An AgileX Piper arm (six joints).
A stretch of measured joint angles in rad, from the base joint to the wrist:
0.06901, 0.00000, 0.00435, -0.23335, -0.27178, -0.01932
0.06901, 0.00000, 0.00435, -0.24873, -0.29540, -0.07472
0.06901, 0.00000, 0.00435, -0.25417, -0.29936, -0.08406
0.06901, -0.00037, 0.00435, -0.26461, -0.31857, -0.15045
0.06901, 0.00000, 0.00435, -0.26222, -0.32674, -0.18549
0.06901, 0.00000, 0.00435, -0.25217, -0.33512, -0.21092
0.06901, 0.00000, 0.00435, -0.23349, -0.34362, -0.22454
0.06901, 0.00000, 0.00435, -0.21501, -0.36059, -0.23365
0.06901, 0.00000, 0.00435, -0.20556, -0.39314, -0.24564
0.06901, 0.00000, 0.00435, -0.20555, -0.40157, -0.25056
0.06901, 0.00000, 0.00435, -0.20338, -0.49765, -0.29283
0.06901, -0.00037, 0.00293, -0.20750, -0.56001, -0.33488
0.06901, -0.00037, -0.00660, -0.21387, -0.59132, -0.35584
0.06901, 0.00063, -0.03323, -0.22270, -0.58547, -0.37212
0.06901, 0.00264, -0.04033, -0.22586, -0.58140, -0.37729
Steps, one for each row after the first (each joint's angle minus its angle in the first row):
0.00000, 0.00000, 0.00000, -0.01538, -0.02362, -0.05540
0.00000, 0.00000, 0.00000, -0.02082, -0.02758, -0.06474
0.00000, -0.00037, 0.00000, -0.03126, -0.04679, -0.13113
0.00000, 0.00000, 0.00000, -0.02887, -0.05496, -0.16617
0.00000, 0.00000, 0.00000, -0.01882, -0.06334, -0.19160
0.00000, 0.00000, 0.00000, -0.00014, -0.07184, -0.20522
0.00000, 0.00000, 0.00000, 0.01834, -0.08881, -0.21433
0.00000, 0.00000, 0.00000, 0.02779, -0.12136, -0.22632
0.00000, 0.00000, 0.00000, 0.02780, -0.12979, -0.23124
0.00000, 0.00000, 0.00000, 0.02997, -0.22587, -0.27351
0.00000, -0.00037, -0.00142, 0.02585, -0.28823, -0.31556
0.00000, -0.00037, -0.01095, 0.01948, -0.31954, -0.33652
0.00000, 0.00063, -0.03758, 0.01065, -0.31369, -0.35280
0.00000, 0.00264, -0.04468, 0.00749, -0.30962, -0.35797

